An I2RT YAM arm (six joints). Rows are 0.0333 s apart.
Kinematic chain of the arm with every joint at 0, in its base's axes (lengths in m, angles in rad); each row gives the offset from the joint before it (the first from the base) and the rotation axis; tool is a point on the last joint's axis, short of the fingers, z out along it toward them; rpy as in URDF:
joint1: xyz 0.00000 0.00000 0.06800 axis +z
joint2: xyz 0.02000 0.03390 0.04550 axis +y
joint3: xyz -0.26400 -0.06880 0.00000 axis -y
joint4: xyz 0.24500 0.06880 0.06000 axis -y
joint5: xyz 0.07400 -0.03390 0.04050 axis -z
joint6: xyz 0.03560 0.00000 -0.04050 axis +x
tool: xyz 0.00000 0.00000 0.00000 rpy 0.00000 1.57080 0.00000
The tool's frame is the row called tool.
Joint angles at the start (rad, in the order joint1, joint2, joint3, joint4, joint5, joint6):
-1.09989 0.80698 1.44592 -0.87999 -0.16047 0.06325
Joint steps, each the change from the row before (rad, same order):
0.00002 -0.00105 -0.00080 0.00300 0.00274 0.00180
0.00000 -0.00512 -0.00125 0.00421 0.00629 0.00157
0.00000 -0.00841 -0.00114 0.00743 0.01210 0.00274
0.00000 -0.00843 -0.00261 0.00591 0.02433 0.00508
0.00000 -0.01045 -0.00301 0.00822 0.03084 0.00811
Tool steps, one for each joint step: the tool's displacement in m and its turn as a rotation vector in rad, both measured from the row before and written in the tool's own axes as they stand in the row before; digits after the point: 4 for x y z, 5 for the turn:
-0.0002 -0.0001 -0.0002 0.00251 -0.00338 0.00128
-0.0002 0.0000 -0.0016 0.00575 -0.00838 0.00033
-0.0005 0.0000 -0.0028 0.01108 -0.01533 0.00061
-0.0001 -0.0005 -0.0025 0.02343 -0.01335 0.00359
-0.0003 -0.0007 -0.0032 0.02952 -0.01795 0.00655

